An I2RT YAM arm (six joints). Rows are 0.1 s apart.
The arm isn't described. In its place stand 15 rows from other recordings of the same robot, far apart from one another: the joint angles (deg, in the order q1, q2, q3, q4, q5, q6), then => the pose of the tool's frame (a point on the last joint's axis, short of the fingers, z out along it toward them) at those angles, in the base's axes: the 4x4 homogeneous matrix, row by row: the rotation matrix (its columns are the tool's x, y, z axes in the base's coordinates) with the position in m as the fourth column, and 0 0 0 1 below.
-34.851, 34.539, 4.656, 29.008, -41.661, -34.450 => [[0.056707 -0.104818 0.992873 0.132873], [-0.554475 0.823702 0.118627 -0.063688], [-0.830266 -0.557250 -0.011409 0.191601], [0 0 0 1]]
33.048, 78.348, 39.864, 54.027, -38.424, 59.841 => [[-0.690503 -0.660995 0.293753 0.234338], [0.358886 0.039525 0.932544 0.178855], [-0.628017 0.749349 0.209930 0.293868], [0 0 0 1]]
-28.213, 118.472, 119.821, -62.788, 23.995, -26.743 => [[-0.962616 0.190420 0.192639 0.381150], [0.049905 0.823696 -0.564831 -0.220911], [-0.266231 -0.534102 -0.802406 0.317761], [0 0 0 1]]
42.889, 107.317, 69.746, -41.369, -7.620, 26.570 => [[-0.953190 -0.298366 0.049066 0.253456], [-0.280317 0.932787 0.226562 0.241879], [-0.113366 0.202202 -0.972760 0.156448], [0 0 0 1]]
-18.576, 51.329, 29.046, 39.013, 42.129, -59.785 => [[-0.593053 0.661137 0.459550 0.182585], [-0.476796 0.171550 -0.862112 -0.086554], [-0.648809 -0.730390 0.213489 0.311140], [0 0 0 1]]
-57.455, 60.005, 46.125, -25.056, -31.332, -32.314 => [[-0.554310 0.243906 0.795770 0.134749], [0.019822 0.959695 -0.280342 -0.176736], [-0.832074 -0.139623 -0.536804 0.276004], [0 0 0 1]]
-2.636, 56.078, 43.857, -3.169, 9.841, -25.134 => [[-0.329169 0.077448 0.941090 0.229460], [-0.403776 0.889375 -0.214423 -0.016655], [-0.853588 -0.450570 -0.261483 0.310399], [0 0 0 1]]
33.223, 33.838, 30.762, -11.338, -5.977, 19.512 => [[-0.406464 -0.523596 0.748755 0.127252], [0.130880 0.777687 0.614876 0.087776], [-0.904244 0.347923 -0.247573 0.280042], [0 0 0 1]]
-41.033, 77.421, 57.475, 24.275, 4.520, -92.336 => [[-0.715457 0.027801 0.698104 0.241393], [-0.697795 -0.078061 -0.712031 -0.213803], [0.034700 -0.996561 0.075249 0.352252], [0 0 0 1]]
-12.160, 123.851, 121.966, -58.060, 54.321, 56.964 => [[-0.024885 0.993117 0.114448 0.444915], [0.505534 0.111268 -0.855602 -0.125450], [-0.862448 0.036566 -0.504824 0.302637], [0 0 0 1]]
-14.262, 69.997, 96.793, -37.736, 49.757, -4.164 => [[-0.247743 0.869802 0.426694 0.203201], [0.014573 0.443720 -0.896047 -0.079689], [-0.968716 -0.215772 -0.122604 0.507173], [0 0 0 1]]
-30.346, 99.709, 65.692, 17.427, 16.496, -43.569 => [[-0.674270 0.351316 0.649567 0.344226], [-0.371040 0.599346 -0.709305 -0.213234], [-0.638506 -0.719278 -0.273769 0.255516], [0 0 0 1]]
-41.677, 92.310, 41.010, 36.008, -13.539, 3.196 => [[-0.170044 0.488027 0.856104 0.256065], [0.223950 0.865163 -0.448709 -0.216803], [-0.959652 0.115425 -0.256409 0.194952], [0 0 0 1]]
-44.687, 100.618, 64.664, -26.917, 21.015, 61.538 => [[0.377774 0.924523 0.050443 0.240636], [0.780630 -0.288734 -0.554301 -0.255978], [-0.497899 0.248778 -0.830786 0.182268], [0 0 0 1]]
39.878, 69.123, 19.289, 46.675, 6.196, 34.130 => [[-0.346238 -0.435442 0.830969 0.185891], [0.437579 0.708545 0.553614 0.150302], [-0.829846 0.555297 -0.054785 0.205618], [0 0 0 1]]
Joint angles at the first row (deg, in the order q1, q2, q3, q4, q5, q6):
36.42 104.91 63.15 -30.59 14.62 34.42
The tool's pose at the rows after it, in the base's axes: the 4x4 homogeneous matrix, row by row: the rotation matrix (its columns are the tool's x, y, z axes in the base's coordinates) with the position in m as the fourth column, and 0 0 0 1 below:
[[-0.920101 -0.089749 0.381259 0.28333], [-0.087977 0.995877 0.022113 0.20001], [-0.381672 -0.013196 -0.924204 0.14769], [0 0 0 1]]
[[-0.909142 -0.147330 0.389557 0.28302], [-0.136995 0.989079 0.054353 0.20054], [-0.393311 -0.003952 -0.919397 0.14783], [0 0 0 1]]
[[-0.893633 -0.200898 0.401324 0.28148], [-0.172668 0.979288 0.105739 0.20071], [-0.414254 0.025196 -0.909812 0.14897], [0 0 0 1]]
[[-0.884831 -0.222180 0.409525 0.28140], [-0.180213 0.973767 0.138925 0.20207], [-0.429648 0.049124 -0.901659 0.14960], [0 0 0 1]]
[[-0.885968 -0.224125 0.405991 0.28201], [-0.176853 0.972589 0.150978 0.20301], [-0.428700 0.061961 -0.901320 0.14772], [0 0 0 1]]
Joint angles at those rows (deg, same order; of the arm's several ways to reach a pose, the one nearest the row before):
36.45 104.98 63.32 -29.26 12.05 29.11
36.42 104.52 62.54 -27.42 10.81 25.93
36.39 103.49 61.13 -24.66 8.80 23.32
36.46 103.13 60.55 -22.87 7.56 22.59
36.45 103.48 60.47 -22.20 6.88 22.76

